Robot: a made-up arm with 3 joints.
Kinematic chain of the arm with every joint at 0, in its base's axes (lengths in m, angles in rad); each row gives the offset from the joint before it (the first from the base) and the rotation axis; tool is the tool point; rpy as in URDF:
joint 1: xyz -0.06 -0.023 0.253 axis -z
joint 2: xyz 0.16 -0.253 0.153 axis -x
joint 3: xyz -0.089 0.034 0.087 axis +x
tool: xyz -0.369 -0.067 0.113 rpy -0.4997 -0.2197 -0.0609
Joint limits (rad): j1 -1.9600..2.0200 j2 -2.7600..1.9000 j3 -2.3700..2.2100
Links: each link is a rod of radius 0.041 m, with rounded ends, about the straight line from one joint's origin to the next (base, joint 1, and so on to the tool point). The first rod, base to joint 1, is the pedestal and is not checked.
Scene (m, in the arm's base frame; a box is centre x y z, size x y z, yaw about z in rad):
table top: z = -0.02
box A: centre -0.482 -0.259 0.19 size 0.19 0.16 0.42 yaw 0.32
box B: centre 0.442 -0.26 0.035 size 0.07 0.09 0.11 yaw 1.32
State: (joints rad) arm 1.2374 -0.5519 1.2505
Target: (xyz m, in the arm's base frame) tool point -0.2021 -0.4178 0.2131
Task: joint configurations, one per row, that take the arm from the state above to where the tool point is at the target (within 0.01 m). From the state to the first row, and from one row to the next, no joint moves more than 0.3 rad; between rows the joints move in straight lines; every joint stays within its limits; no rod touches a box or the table.
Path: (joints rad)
1: 1.0273 -0.5231 0.9915
2: 0.8171 -0.4942 0.7325
3: 0.6070 -0.4654 0.4735
4: 0.3968 -0.4366 0.2145
5: 0.2917 -0.7194 0.2007
6: 0.1865 -1.0022 0.1868
7: 0.0814 -1.2850 0.1729
8: -0.0237 -1.5678 0.1591
9: -0.1289 -1.8505 0.1452
10: -0.2340 -2.1333 0.1313
11: -0.3392 -2.4161 0.1175
12: -0.4443 -2.6989 0.1036

